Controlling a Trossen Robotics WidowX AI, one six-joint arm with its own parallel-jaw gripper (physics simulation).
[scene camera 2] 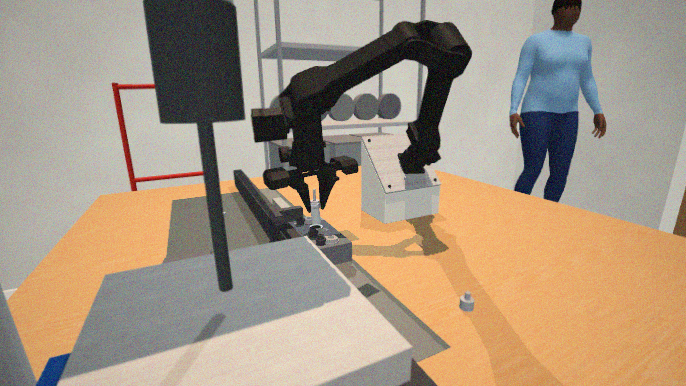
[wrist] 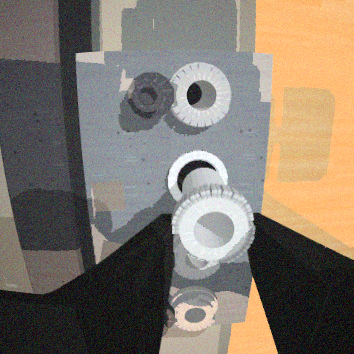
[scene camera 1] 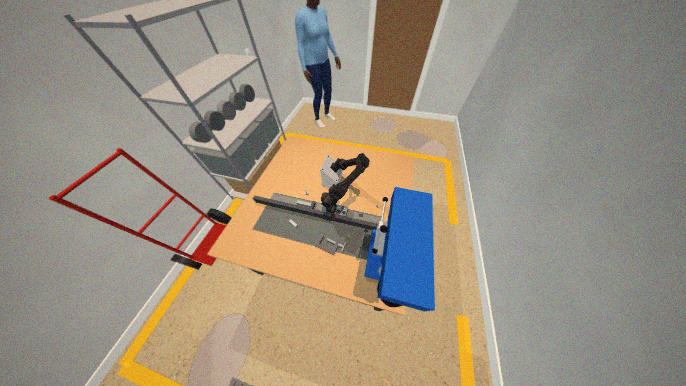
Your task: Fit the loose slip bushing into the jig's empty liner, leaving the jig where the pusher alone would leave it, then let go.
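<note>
The slip bushing (wrist: pixel 213 230) (scene camera 2: pixel 315 214) is pale grey with a knurled head. My gripper (wrist: pixel 209 224) (scene camera 2: pixel 316 207) (scene camera 1: pixel 330 212) is shut on it, pointing down over the jig. The jig (wrist: pixel 125 155) (scene camera 2: pixel 342 251) is a blue-grey block beside the dark rail (wrist: pixel 75 150) (scene camera 2: pixel 255 202) (scene camera 1: pixel 280 202). Its empty liner (wrist: pixel 173 176) is a white ring with a dark hole. The bushing's narrow lower end overlaps the liner's near side in the wrist view; the head hides the rest, and I cannot tell whether the tip is inside. I cannot make out the pusher.
On the jig, a white knurled bushing (wrist: pixel 223 95) stands beside a dark screw (wrist: pixel 159 95), and another bushing (wrist: pixel 182 314) sits at the near end. A small grey part (scene camera 2: pixel 466 303) stands on the table (scene camera 2: pixel 550 280). A sloped box (scene camera 2: pixel 410 204) (scene camera 1: pixel 327 172) stands behind.
</note>
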